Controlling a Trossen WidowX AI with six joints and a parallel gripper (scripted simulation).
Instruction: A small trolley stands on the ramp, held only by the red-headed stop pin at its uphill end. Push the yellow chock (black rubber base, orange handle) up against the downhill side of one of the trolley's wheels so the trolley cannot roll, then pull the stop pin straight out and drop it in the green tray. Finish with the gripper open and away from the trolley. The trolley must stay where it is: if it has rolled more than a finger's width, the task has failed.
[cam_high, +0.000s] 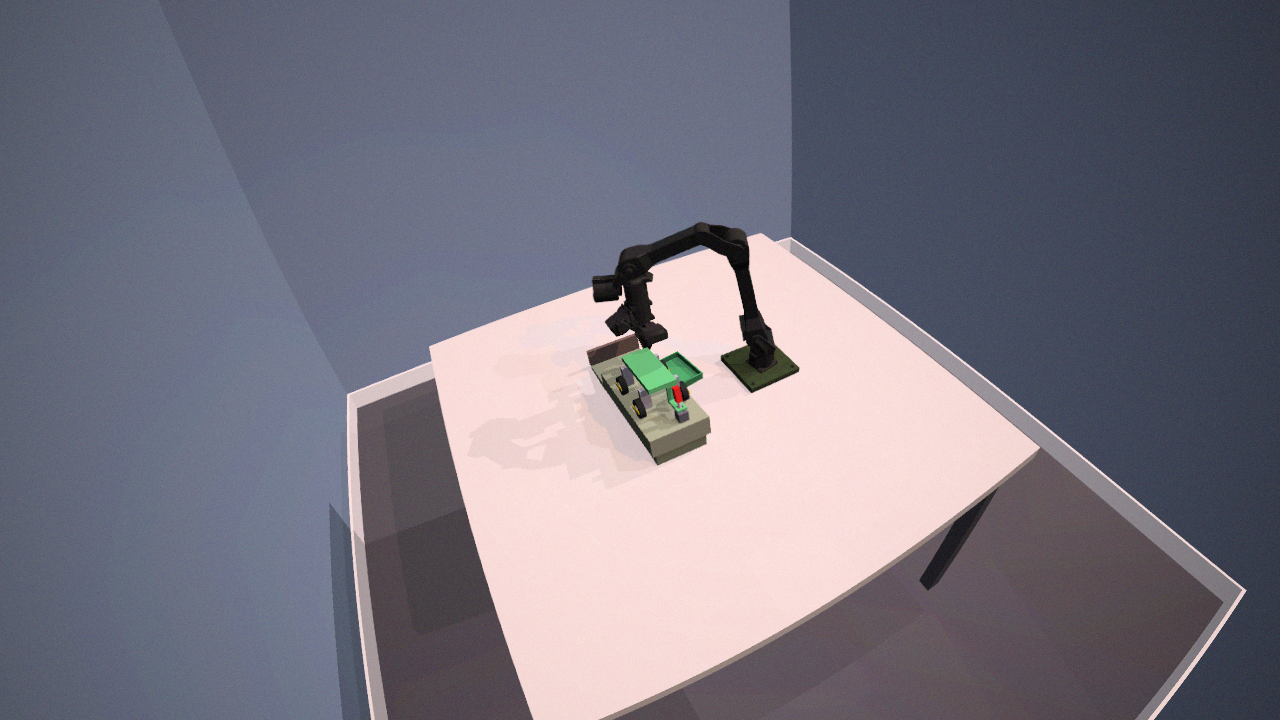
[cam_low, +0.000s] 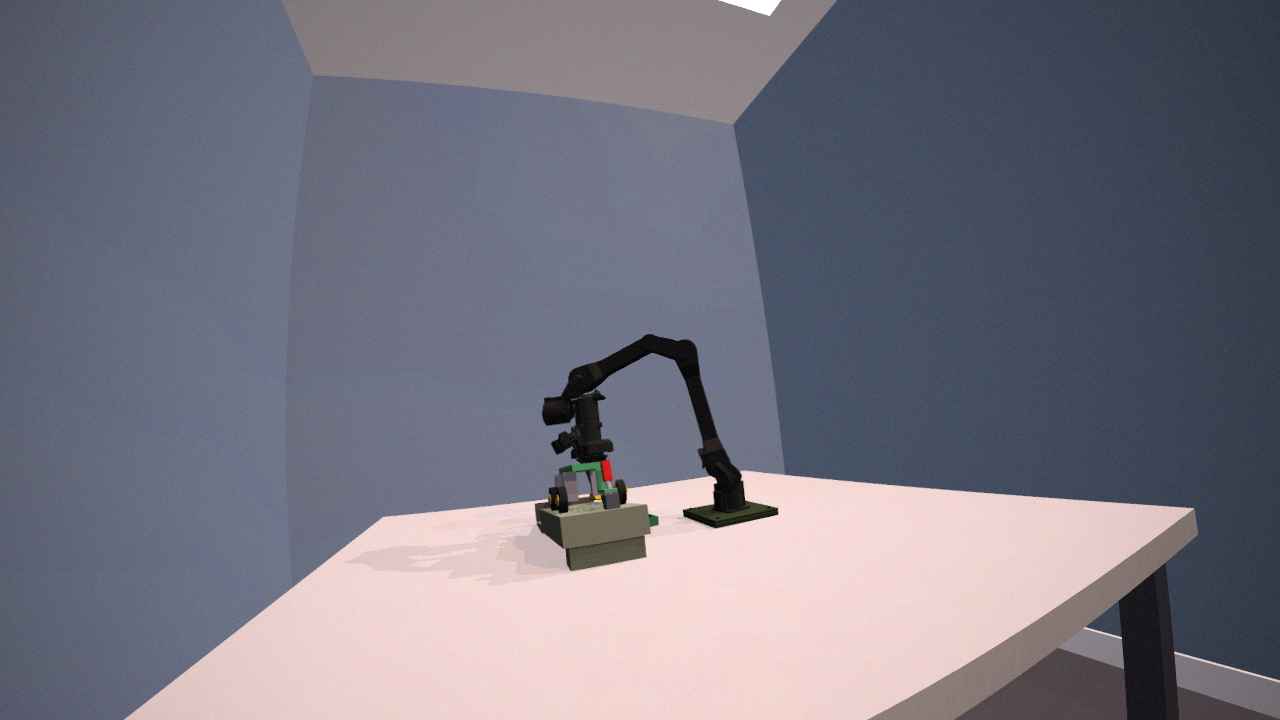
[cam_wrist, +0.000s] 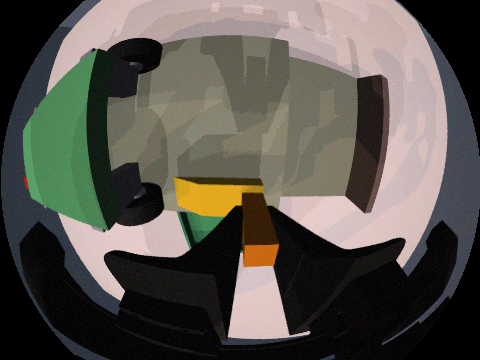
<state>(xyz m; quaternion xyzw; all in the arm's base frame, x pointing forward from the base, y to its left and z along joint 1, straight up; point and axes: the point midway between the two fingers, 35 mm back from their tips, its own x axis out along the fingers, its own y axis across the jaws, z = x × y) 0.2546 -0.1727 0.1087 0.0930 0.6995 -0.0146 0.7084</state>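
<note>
The red-headed stop pin lies 24 cm to the left of my gripper tip, 7 cm ahead of it and 4 cm above it. The rest, counted from my gripper tip: green tray 10 cm below, 7 cm behind, 4 cm to the left; end wall 13 cm to the right, 6 cm below, 3 cm ahead; yellow chock 2 cm to the left.
</note>
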